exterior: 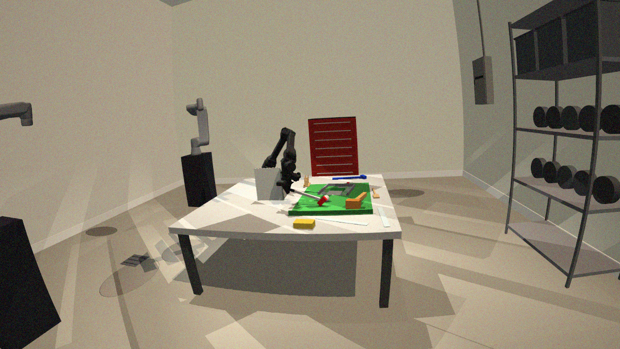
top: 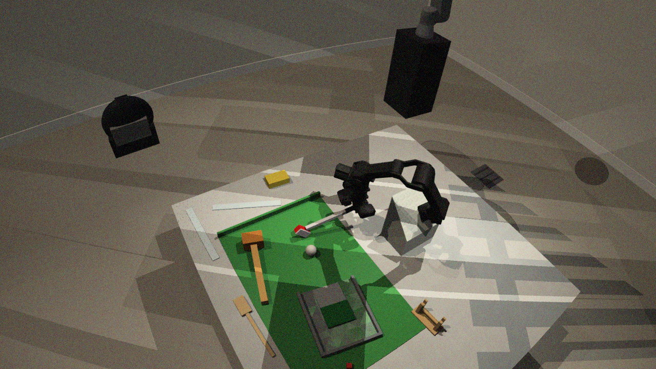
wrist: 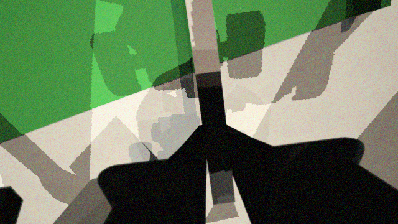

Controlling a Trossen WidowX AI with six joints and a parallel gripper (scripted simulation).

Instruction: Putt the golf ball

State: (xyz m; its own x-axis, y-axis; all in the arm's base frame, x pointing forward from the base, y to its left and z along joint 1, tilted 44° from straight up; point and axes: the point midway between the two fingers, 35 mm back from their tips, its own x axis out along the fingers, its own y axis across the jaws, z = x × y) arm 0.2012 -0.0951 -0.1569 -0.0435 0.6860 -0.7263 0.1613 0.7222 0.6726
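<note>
The red putter lies 12 cm ahead of my gripper tip and 1 cm to the right of it. From my gripper tip the other things lie so: green mat (28 cm ahead, 17 cm to the left, 7 cm below); then yellow block (18 cm ahead, 36 cm to the right, 6 cm below); then white golf ball (23 cm ahead, 5 cm to the left, 5 cm below).
</note>
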